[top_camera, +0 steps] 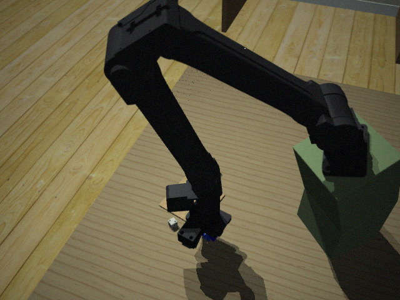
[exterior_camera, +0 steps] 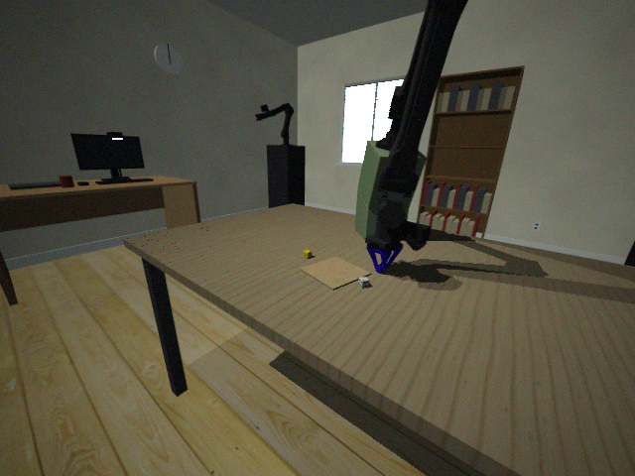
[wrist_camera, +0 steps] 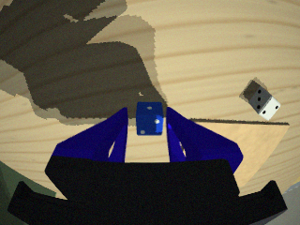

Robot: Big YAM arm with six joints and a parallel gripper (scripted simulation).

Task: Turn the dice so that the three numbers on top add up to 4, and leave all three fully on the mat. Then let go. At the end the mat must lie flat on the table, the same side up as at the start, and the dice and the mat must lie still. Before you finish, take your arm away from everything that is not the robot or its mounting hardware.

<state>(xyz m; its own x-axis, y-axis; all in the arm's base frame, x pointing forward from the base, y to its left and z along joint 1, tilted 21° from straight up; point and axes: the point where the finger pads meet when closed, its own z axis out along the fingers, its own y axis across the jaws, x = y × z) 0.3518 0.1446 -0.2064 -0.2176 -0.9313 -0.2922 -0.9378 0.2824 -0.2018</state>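
Right now the blue die is right at my hand. The rest, counted from my hand: tan mat 80 mm ahead, 100 mm to the right, 10 mm below; then yellow die 50 mm ahead, 230 mm to the right; then white die 110 mm ahead, 10 mm to the right.
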